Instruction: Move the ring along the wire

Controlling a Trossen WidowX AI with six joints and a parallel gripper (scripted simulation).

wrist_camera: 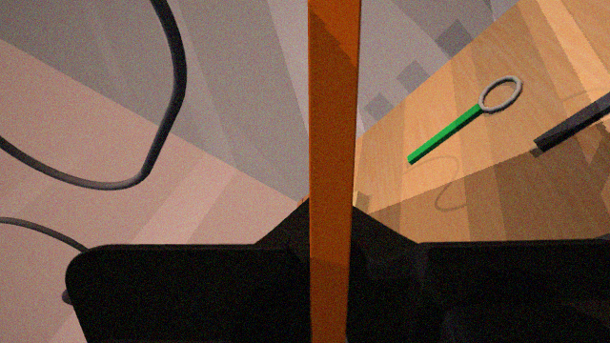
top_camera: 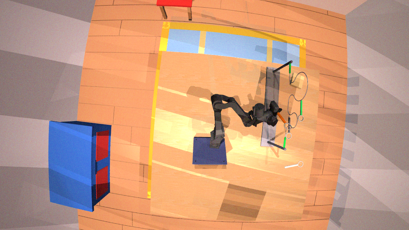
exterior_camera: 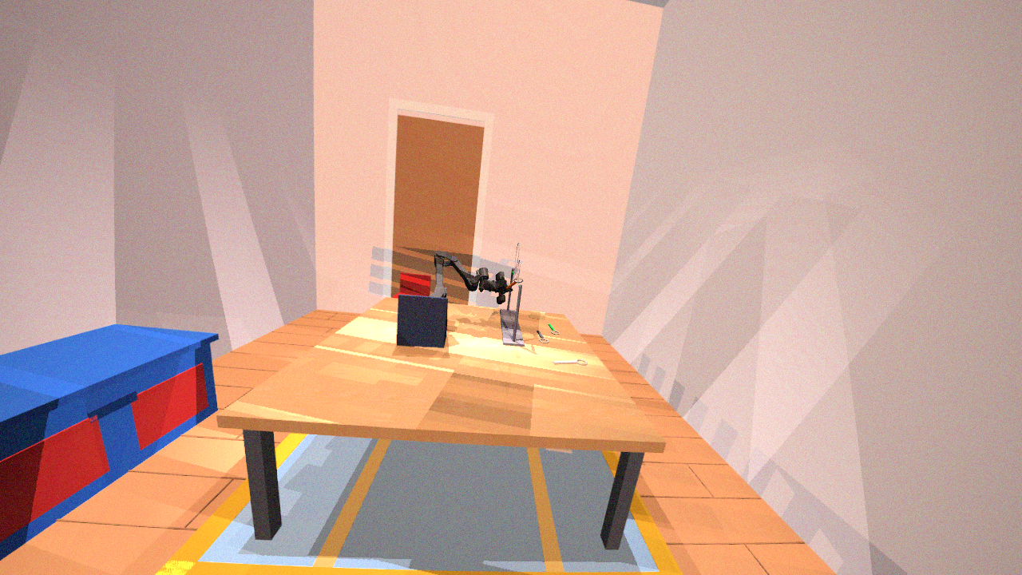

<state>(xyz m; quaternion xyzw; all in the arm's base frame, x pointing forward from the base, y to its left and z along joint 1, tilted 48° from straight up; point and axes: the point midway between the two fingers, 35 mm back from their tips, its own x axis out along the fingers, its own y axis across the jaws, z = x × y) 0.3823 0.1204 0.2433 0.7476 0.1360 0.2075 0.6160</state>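
Now: the orange-handled ring 70 mm to the right of my gripper tip and 60 mm above it. From my gripper tip the other things lie so: tan block: 260 mm to the left, 220 mm below, 220 mm ahead; dark-handled ring: 230 mm below, 190 mm ahead, 140 mm to the right; green-handled ring: 280 mm ahead, 230 mm below, 10 mm to the left.
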